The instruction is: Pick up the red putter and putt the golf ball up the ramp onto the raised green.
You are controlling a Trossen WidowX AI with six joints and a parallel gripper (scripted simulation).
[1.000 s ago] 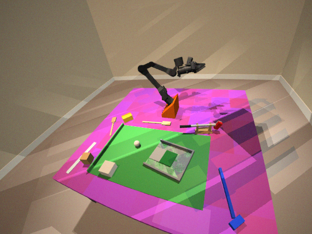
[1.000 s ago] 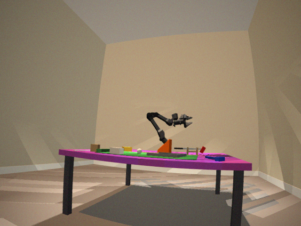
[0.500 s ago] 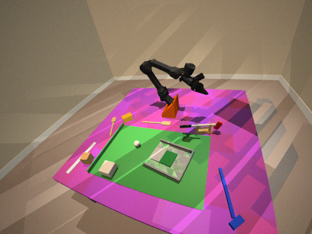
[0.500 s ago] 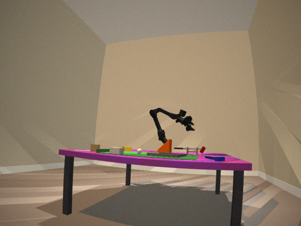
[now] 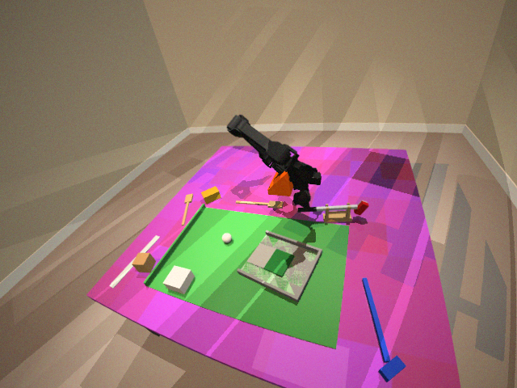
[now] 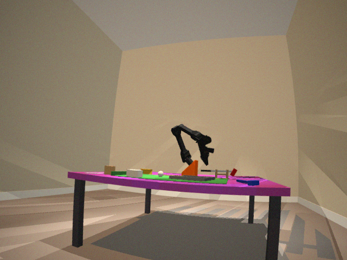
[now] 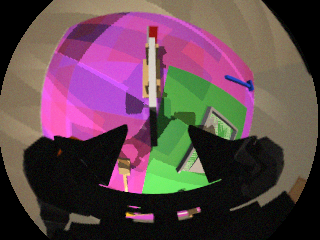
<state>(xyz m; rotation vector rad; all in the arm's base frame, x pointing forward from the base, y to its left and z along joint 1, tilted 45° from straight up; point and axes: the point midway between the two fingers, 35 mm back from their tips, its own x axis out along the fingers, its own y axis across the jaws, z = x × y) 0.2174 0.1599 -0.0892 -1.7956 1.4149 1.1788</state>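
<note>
Now: gripper tip 100 mm to the right of the red putter, 50 mm above it and 40 mm past it. Round my gripper tip: grey-framed raised platform (250 mm ahead, 100 mm below, 30 mm to the right); then green mat (260 mm ahead, 180 mm to the right, 100 mm below); then wooden rack (110 mm to the left, 70 mm below, 40 mm behind).
</note>
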